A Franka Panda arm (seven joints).
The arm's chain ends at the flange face. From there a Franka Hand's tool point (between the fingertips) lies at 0.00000 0.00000 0.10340 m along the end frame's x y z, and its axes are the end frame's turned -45 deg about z.
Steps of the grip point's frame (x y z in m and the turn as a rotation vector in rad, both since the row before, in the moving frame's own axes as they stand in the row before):
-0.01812 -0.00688 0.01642 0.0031 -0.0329 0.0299
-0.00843 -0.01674 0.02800 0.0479 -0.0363 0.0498
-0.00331 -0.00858 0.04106 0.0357 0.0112 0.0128
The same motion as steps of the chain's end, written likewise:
-0.01501 0.00581 0.01648 -0.0211 -0.0255 0.0299
-0.01167 -0.00488 0.02819 0.0082 -0.0595 0.0498
-0.00664 -0.00029 0.04113 0.0332 -0.0173 0.0128

